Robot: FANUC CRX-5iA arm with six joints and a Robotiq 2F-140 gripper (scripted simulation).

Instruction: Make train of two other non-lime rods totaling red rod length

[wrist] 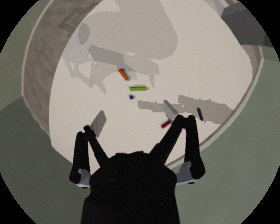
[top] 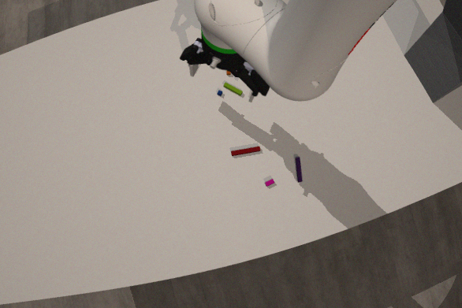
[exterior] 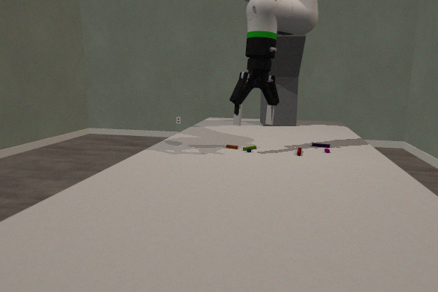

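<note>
Now: the blue rod 100 mm below my hand, 10 mm to the right of it and 10 mm ahead of it. Also, from my hand: red rod (150 mm to the left, 100 mm below, 10 mm behind); lime rod (100 mm below, 30 mm behind, 20 mm to the right); orange rod (100 mm below, 80 mm to the right, 30 mm behind).
</note>
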